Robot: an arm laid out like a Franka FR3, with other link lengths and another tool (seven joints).
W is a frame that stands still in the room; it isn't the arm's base.
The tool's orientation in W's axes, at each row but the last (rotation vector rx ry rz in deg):
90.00 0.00 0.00
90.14 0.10 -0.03
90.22 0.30 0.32
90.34 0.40 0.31
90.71 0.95 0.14
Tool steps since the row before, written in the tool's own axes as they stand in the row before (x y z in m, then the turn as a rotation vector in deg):
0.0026 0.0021 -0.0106 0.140 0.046 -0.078
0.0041 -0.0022 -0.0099 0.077 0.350 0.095
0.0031 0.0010 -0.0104 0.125 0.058 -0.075
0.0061 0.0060 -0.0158 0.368 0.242 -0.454
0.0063 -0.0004 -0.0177 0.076 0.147 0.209
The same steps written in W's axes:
0.0026 0.0106 0.0021 0.140 0.078 0.046
0.0041 0.0099 -0.0022 0.078 -0.096 0.350
0.0030 0.0104 0.0010 0.124 0.076 0.058
0.0060 0.0158 0.0061 0.365 0.455 0.244
0.0061 0.0178 -0.0002 0.080 -0.210 0.144

